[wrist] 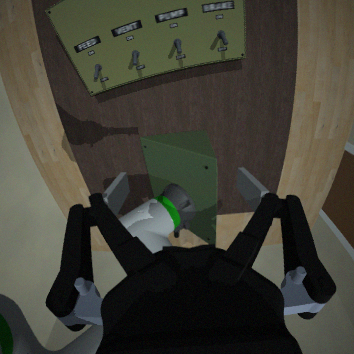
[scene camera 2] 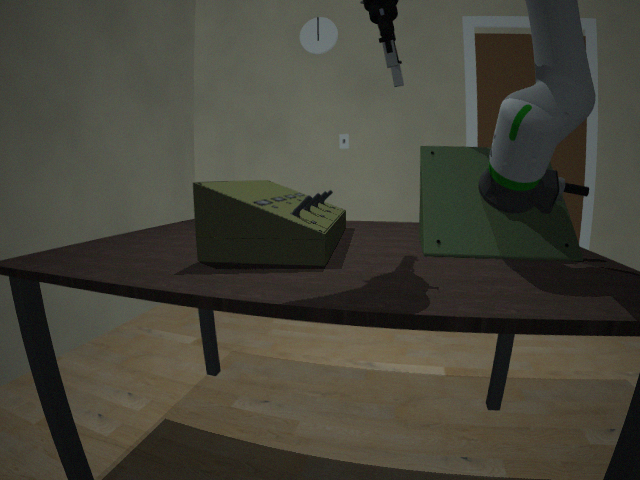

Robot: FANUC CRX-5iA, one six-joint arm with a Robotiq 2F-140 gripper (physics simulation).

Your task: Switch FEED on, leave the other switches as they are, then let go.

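Pixels of known places: gripper, fingertip midpoint: (wrist: 182, 179) (scene camera 2: 396, 76); arm's base, link origin: (wrist: 180, 201) (scene camera 2: 508, 189).
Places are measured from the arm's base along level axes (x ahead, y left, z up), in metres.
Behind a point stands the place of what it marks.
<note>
An olive sloped switch box (scene camera 2: 258, 232) @(x 0.479, y 0.338, z -0.079 m) (wrist: 150, 10) @(x 0.572, y 0.089, z -0.020 m) stands on the table. In the wrist view its labels read FEED, VENT, PUMP and BRAKE from left to right, with a lever under each. The FEED lever (scene camera 2: 301, 206) @(x 0.426, y 0.258, z -0.036 m) (wrist: 97, 72) @(x 0.423, y 0.246, z -0.027 m) is leftmost in the wrist view and nearest the camera in the scene view. The VENT lever (wrist: 135, 58) @(x 0.452, y 0.131, z -0.024 m), PUMP lever (wrist: 178, 46) @(x 0.480, y 0.018, z -0.024 m) and BRAKE lever (wrist: 222, 37) @(x 0.511, y -0.094, z -0.029 m) follow; their on or off positions are hard to tell. My gripper (scene camera 2: 397, 82) @(x 0.278, y -0.002, z 0.285 m) (wrist: 182, 179) @(x 0.278, y -0.002, z 0.285 m) is open and empty, high above and to the right of the box in the scene view.
A green wedge-shaped mount (scene camera 2: 449, 206) @(x 0.143, y 0.064, z -0.042 m) (wrist: 192, 165) @(x 0.177, y -0.030, z 0.055 m) stands on the dark table (scene camera 2: 232, 289) @(x 0.435, y 0.485, z -0.141 m) (wrist: 260, 110) @(x 0.312, y -0.279, z -0.141 m) and carries the robot's base (scene camera 2: 516, 191) @(x -0.006, y 0.083, z -0.002 m) (wrist: 178, 205) @(x 0.039, y 0.005, z 0.066 m). A wall clock (scene camera 2: 318, 35), a small wall plate (scene camera 2: 343, 141) and a brown door (scene camera 2: 501, 67) are behind.
</note>
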